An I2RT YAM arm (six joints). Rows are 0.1 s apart.
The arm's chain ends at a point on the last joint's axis. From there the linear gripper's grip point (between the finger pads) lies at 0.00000 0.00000 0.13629 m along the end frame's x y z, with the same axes.
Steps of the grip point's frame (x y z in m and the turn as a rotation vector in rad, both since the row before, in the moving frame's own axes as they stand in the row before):
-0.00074, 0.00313, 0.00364, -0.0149, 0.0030, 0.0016
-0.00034, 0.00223, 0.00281, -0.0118, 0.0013, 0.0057
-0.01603, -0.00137, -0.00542, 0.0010, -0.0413, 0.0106
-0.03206, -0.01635, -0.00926, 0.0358, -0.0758, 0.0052
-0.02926, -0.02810, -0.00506, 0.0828, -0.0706, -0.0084
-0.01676, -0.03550, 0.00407, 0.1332, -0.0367, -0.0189
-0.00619, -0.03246, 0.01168, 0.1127, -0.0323, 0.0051
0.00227, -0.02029, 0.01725, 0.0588, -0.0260, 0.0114
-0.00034, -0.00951, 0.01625, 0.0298, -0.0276, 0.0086
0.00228, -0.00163, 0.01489, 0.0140, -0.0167, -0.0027
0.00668, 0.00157, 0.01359, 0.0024, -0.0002, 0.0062
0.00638, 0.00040, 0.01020, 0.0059, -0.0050, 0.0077
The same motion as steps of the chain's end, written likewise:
-0.00115, 0.00110, 0.00366, -0.0149, 0.0030, 0.0016
-0.00051, 0.00062, 0.00282, -0.0118, 0.0013, 0.0057
-0.01040, -0.00120, -0.00530, 0.0010, -0.0413, 0.0106
-0.02175, -0.01145, -0.00878, 0.0358, -0.0758, 0.0052
-0.01961, -0.01688, -0.00425, 0.0828, -0.0706, -0.0084
-0.01160, -0.01745, 0.00537, 0.1332, -0.0367, -0.0189
-0.00184, -0.01712, 0.01262, 0.1127, -0.0323, 0.0051
0.00577, -0.01226, 0.01753, 0.0588, -0.0260, 0.0114
0.00340, -0.00543, 0.01636, 0.0298, -0.0276, 0.0086
0.00456, 0.00027, 0.01492, 0.0140, -0.0167, -0.0027
0.00671, 0.00190, 0.01359, 0.0024, -0.0002, 0.0062
0.00706, 0.00121, 0.01020, 0.0059, -0.0050, 0.0077

